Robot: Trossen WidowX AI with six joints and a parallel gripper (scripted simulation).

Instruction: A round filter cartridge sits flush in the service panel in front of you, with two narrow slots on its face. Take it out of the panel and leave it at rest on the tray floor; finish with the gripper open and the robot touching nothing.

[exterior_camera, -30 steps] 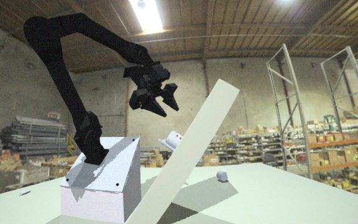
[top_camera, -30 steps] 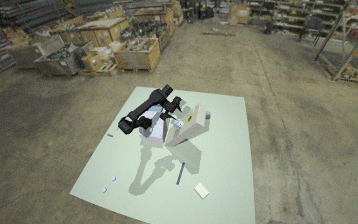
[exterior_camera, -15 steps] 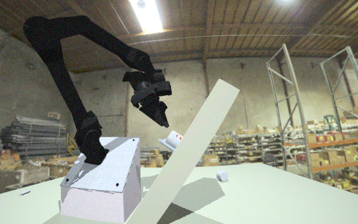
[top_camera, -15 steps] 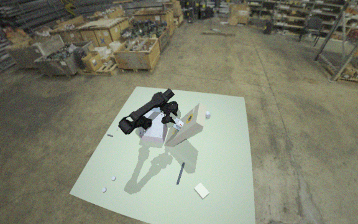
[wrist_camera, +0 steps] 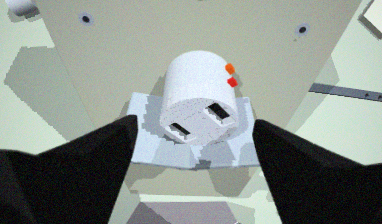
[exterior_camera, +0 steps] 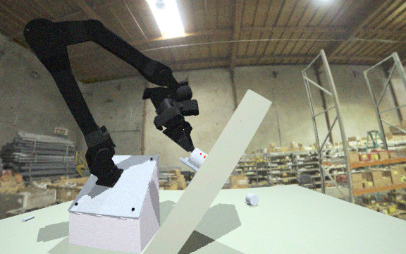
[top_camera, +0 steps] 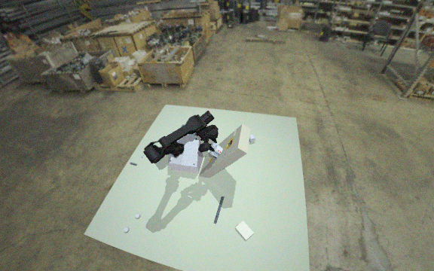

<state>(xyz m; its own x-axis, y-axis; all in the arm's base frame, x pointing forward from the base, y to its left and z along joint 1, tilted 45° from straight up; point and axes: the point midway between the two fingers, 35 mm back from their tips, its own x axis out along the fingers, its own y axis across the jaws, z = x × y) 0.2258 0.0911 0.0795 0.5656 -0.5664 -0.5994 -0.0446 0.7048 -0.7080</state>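
The round filter cartridge lies 20 mm below my gripper tip and 10 mm ahead of it. The rest, counted from my gripper tip: grey-blue tray (330 mm behind, 270 mm to the left, 230 mm below).
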